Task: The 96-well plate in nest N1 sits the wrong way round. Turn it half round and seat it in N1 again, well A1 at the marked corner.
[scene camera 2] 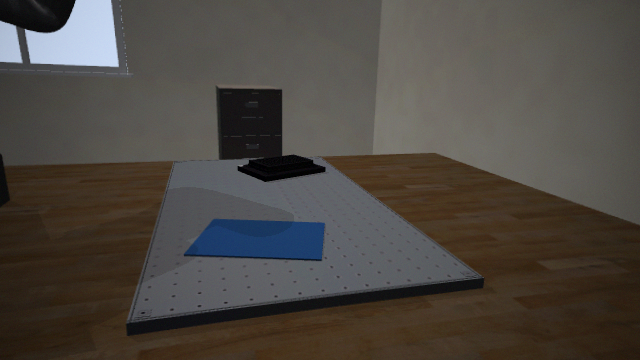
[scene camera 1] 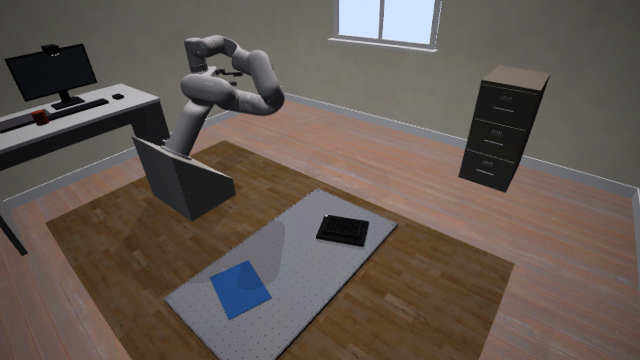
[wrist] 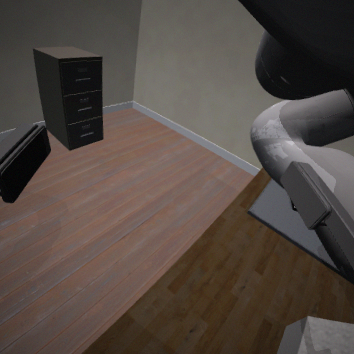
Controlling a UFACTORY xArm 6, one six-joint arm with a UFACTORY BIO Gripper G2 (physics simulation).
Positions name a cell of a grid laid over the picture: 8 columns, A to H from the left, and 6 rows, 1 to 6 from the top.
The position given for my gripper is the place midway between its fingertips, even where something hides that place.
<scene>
In view: my gripper (wrist: D3), a black 96-well plate (scene camera 2: D3) and a flat blue rectangle (scene camera 2: D5).
The black 96-well plate is seen too in scene camera 1 (scene camera 1: E4). The flat blue rectangle is seen too in scene camera 1 (scene camera 1: C5). The wrist view does not show the black 96-well plate, which is hidden by my gripper.
</scene>
